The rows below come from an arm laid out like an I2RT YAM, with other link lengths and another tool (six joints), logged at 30 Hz.
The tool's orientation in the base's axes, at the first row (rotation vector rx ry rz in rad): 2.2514, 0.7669, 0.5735
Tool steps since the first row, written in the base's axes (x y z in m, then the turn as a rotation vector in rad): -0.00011, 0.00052, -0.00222, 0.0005, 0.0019, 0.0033; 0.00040, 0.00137, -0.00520, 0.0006, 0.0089, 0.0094; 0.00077, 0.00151, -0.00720, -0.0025, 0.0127, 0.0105; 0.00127, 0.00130, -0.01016, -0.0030, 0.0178, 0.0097; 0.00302, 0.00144, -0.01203, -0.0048, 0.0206, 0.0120; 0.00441, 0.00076, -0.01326, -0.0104, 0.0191, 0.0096; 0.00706, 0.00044, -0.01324, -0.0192, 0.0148, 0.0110; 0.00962, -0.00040, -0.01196, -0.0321, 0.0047, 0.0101; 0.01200, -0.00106, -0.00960, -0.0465, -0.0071, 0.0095; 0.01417, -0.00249, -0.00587, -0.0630, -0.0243, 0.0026; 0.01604, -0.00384, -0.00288, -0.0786, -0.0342, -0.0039
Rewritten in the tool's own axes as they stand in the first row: -0.00014, -0.00195, 0.00119, 0.0022, 0.0014, -0.0028; 0.00026, -0.00441, 0.00309, 0.0080, 0.0017, -0.0100; 0.00026, -0.00580, 0.00459, 0.0085, -0.0009, -0.0143; -0.00005, -0.00762, 0.00696, 0.0113, -0.0047, -0.0164; 0.00098, -0.00842, 0.00917, 0.0123, -0.0053, -0.0203; 0.00132, -0.00840, 0.01111, 0.0068, -0.0082, -0.0213; 0.00305, -0.00724, 0.01279, -0.0022, -0.0078, -0.0254; 0.00459, -0.00490, 0.01381, -0.0185, -0.0071, -0.0276; 0.00632, -0.00196, 0.01391, -0.0369, -0.0057, -0.0302; 0.00763, 0.00236, 0.01333, -0.0615, -0.0064, -0.0273; 0.00864, 0.00598, 0.01303, -0.0806, -0.0108, -0.0274
